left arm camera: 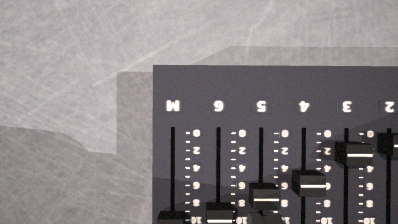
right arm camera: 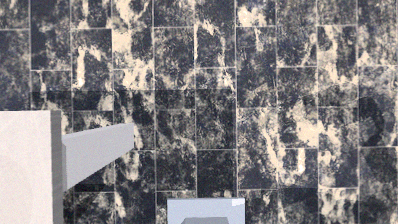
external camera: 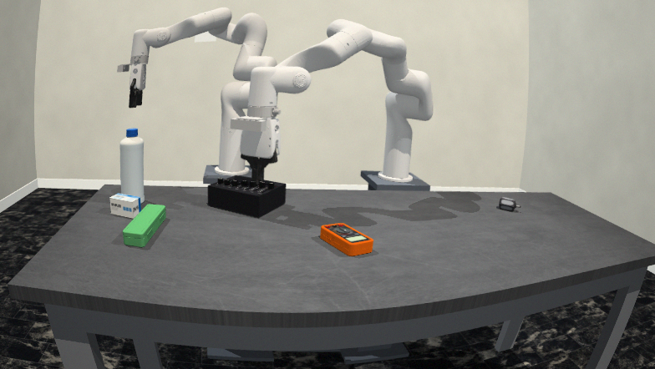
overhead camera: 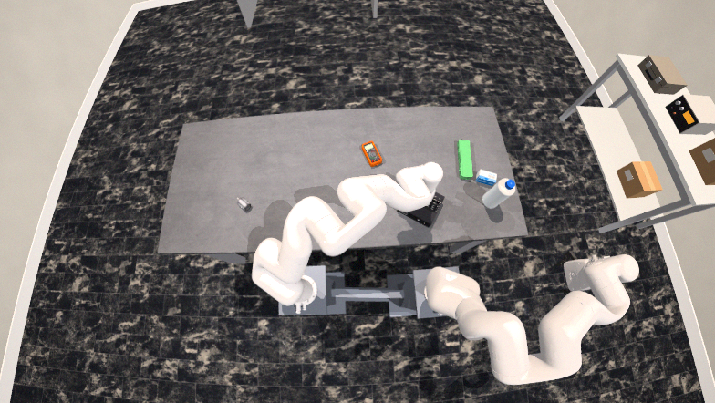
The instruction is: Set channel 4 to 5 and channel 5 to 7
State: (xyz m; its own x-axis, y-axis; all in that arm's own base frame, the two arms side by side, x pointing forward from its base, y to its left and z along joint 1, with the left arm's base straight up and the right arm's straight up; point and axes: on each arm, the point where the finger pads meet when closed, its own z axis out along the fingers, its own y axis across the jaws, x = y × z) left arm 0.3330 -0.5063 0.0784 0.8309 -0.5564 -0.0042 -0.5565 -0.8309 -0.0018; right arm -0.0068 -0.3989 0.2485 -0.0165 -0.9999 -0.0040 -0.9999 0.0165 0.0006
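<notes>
The channel 5 fader lies 2 cm ahead of my left hand, 1 cm to the right of it and 1 cm below it. The rest, counted from my left hand: M fader 4 cm to the left, 3 cm ahead, 1 cm below; channel 6 fader 2 cm ahead, 1 cm to the left, 1 cm below; channel 4 fader 3 cm to the right, 2 cm ahead, 1 cm below.
</notes>
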